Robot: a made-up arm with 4 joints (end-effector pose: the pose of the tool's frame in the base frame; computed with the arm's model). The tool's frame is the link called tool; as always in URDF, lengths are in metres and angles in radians. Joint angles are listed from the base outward.
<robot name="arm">
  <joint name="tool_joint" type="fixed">
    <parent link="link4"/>
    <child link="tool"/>
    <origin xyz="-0.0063 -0.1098 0.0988" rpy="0 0 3.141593"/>
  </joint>
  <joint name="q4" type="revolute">
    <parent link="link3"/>
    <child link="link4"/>
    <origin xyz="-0.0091 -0.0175 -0.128" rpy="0 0 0"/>
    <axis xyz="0 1 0"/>
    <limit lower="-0.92" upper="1.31" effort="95" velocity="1.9"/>
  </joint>
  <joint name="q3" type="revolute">
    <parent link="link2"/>
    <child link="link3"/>
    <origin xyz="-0.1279 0.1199 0.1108" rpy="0 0 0"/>
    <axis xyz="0 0 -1"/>
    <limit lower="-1.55" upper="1.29" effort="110" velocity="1.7"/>
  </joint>
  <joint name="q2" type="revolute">
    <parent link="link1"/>
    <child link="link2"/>
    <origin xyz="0.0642 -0.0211 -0.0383" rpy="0 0 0"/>
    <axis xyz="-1 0 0"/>
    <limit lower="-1.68" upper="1.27" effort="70" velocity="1.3"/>
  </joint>
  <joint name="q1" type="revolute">
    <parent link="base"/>
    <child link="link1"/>
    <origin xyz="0.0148 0.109 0.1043" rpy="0 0 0"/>
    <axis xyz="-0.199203 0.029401 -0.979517"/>
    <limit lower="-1.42" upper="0.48" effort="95" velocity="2.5"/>
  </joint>
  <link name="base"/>
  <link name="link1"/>
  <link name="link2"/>
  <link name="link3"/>
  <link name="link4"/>
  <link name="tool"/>
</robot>
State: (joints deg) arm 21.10 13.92 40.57 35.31
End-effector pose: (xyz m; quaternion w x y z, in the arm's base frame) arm -0.0945 0.1423 0.1326 0.5265 0.2306 -0.0048 0.8183
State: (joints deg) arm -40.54 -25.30 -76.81 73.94
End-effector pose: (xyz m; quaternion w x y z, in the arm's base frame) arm -0.0045 0.2500 0.1749 0.8081 -0.2046 -0.2907 -0.4697
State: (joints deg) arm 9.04 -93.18 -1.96 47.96
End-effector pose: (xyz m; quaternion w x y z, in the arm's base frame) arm 0.0037 0.0340 0.0601 0.2504 -0.2225 0.6683 -0.6642
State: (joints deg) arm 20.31 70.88 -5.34 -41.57
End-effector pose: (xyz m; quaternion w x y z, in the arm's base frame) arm -0.1003 0.1754 0.0947 0.1162 0.1558 -0.5911 -0.7828
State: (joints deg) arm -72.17 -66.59 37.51 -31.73
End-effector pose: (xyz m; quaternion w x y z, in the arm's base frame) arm 0.0068 -0.0968 0.1034 0.1452 -0.2414 0.4735 -0.8345
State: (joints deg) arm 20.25 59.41 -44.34 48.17
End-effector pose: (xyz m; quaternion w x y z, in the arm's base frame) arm 0.0982 0.1382 0.0280 0.0177 0.5937 0.4806 0.6451
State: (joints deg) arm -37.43 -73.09 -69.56 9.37
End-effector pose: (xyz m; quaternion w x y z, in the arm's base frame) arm 0.1067 0.0738 0.1564 0.6719 0.1664 0.5548 -0.4616
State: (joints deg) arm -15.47 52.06 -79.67 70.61
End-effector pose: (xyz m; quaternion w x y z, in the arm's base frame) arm 0.0610 0.2392 -0.0541 0.3397 -0.5334 -0.6753 -0.3795
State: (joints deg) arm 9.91 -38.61 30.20 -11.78
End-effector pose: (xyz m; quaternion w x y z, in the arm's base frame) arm -0.1491 0.0895 0.1464 0.3543 -0.0350 -0.2741 0.8934
